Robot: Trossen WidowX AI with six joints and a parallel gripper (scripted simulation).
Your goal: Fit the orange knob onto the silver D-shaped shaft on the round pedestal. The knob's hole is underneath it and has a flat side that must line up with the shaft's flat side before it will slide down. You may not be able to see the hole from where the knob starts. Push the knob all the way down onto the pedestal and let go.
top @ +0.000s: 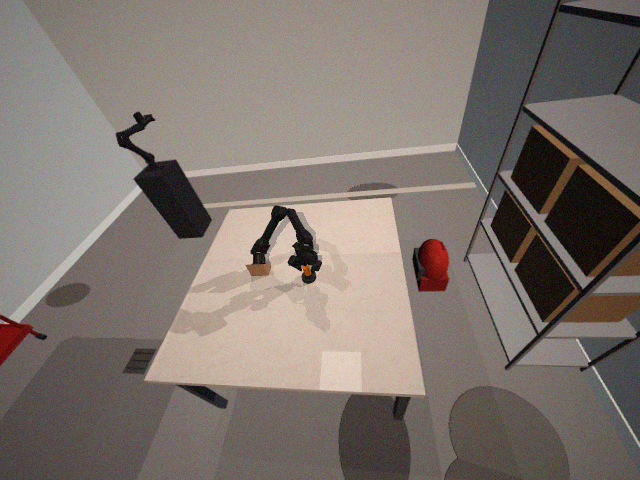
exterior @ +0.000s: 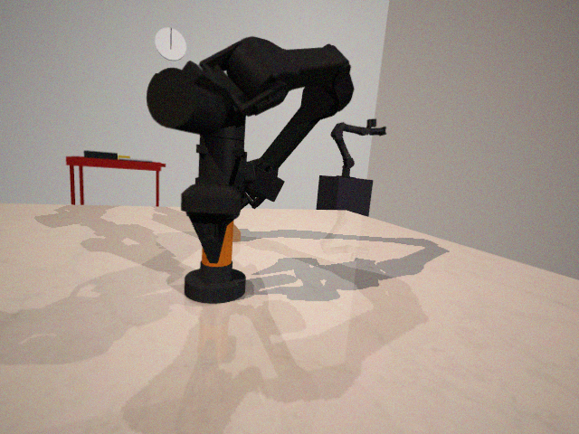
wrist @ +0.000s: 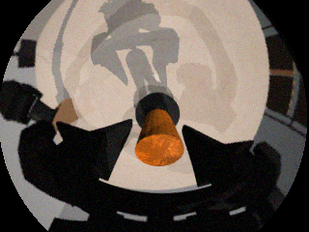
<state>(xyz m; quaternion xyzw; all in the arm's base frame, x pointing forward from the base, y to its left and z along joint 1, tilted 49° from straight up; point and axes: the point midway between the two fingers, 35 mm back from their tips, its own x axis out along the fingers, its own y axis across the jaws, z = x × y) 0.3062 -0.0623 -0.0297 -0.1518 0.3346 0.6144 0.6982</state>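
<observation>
Right now the round pedestal is 2 cm below my gripper tip. Round my gripper tip: orange knob (3 cm above).
</observation>
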